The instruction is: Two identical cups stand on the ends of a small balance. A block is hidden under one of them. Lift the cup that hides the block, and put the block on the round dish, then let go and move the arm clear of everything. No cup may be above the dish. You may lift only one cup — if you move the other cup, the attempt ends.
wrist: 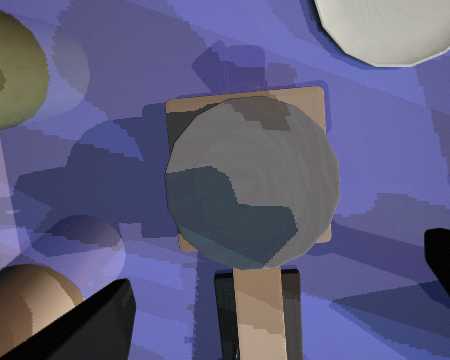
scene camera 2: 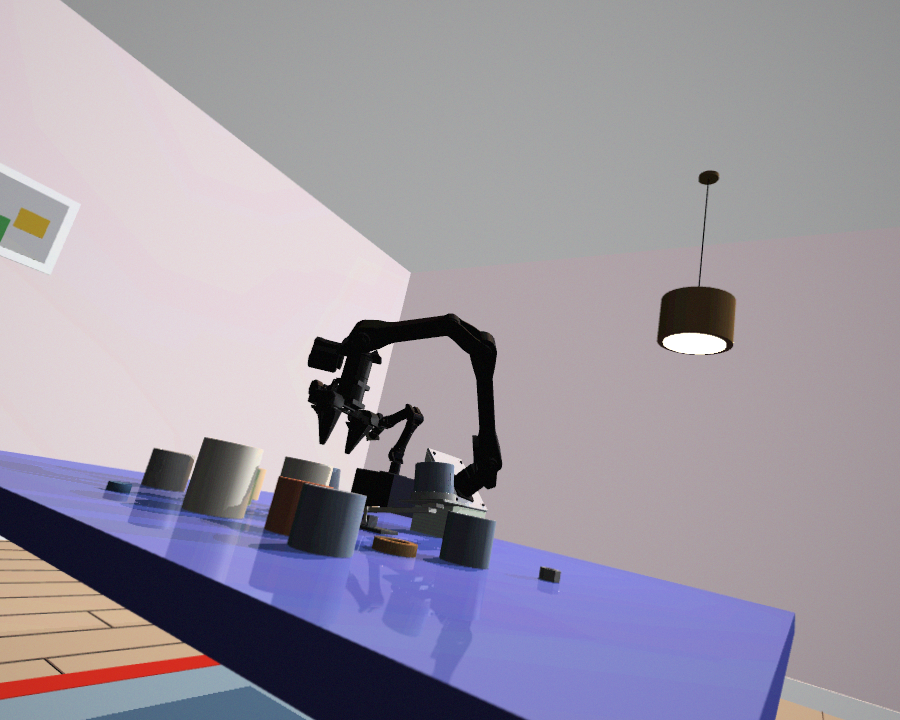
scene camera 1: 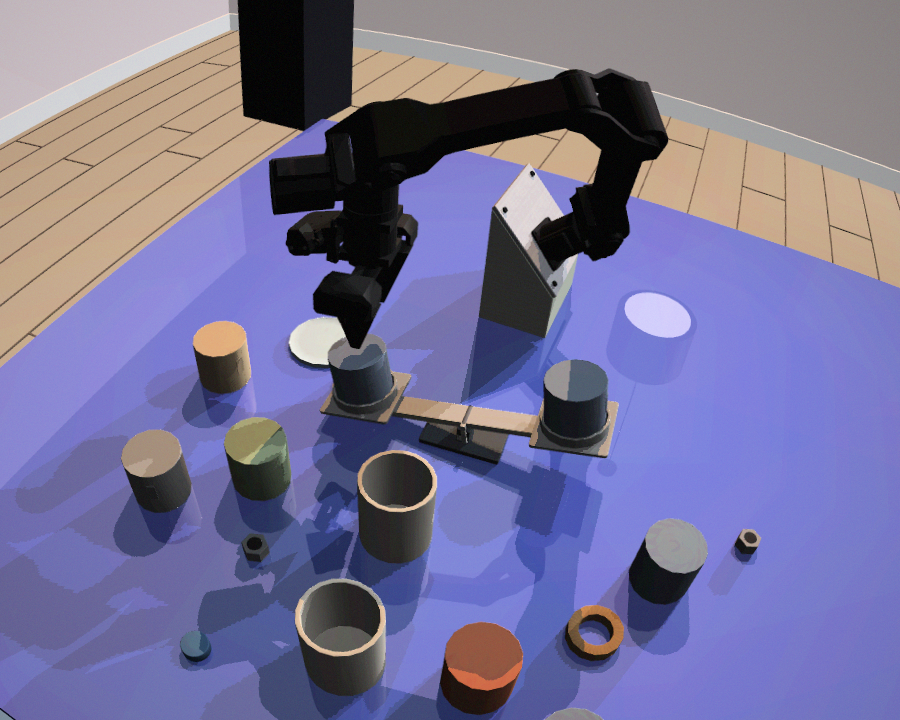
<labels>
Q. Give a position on a cylinder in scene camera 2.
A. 429, 476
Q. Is my gripper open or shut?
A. Open.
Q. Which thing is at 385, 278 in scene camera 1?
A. My gripper.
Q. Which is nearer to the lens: the balance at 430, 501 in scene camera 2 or the cylinder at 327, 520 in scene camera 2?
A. The cylinder.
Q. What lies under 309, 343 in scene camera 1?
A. A round dish.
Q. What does my gripper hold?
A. Nothing.
</labels>
